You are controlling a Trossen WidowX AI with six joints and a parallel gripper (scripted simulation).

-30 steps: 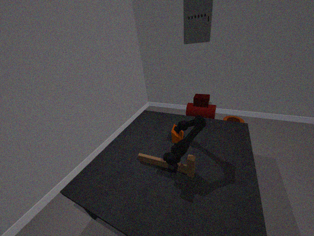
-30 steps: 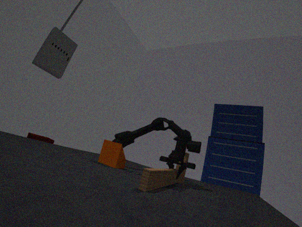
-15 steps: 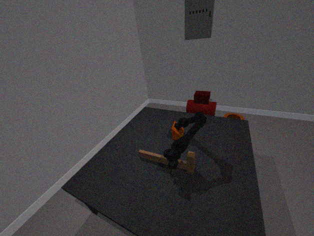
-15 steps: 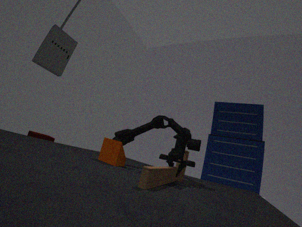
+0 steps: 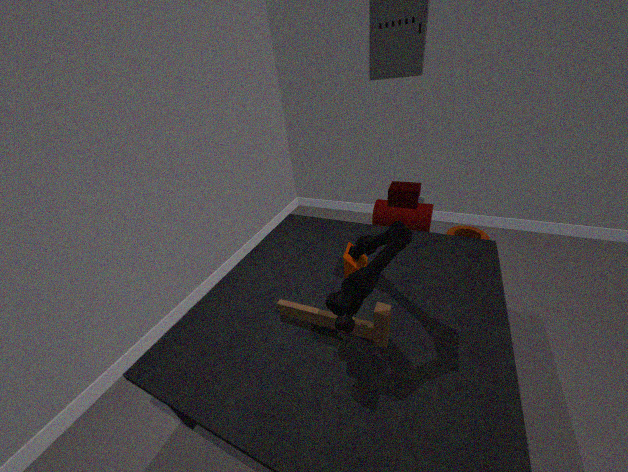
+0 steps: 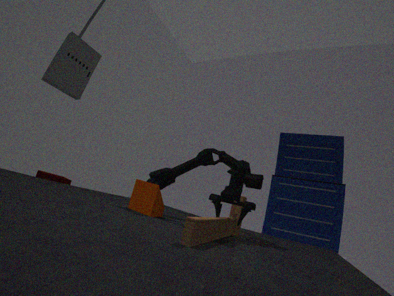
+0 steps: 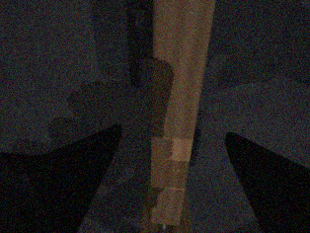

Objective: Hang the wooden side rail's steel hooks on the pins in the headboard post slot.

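My gripper tip is now 1 cm short of the headboard post, 11 cm to the right of it and 2 cm below it.
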